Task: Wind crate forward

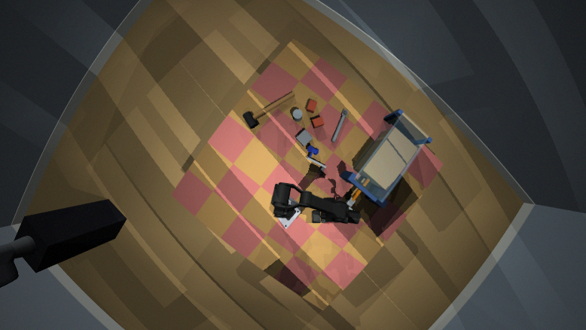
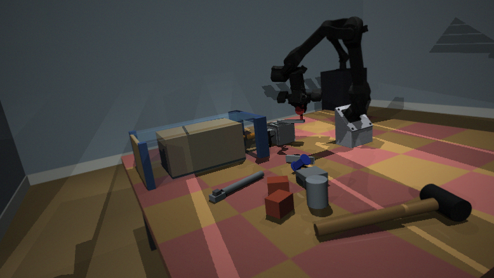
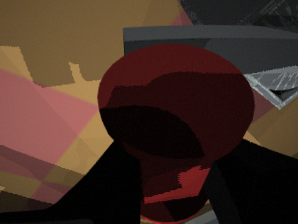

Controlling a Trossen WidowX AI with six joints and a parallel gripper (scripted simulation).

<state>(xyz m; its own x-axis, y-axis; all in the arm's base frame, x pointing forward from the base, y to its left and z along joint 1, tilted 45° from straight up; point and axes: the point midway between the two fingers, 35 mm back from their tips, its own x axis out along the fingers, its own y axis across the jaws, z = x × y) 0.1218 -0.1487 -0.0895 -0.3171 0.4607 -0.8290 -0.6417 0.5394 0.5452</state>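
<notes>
Right now my gripper tip is 4 cm short of the grey crank arm, 3 cm above it and 2 cm to the left of it. From my gripper tip the other things lie so: grey winch: 10 cm below, 8 cm to the right, 6 cm ahead; then blue-knobbed winch handle: 24 cm to the left, 20 cm ahead, 11 cm below; then red knob: 1 cm to the left, 1 cm ahead.
</notes>
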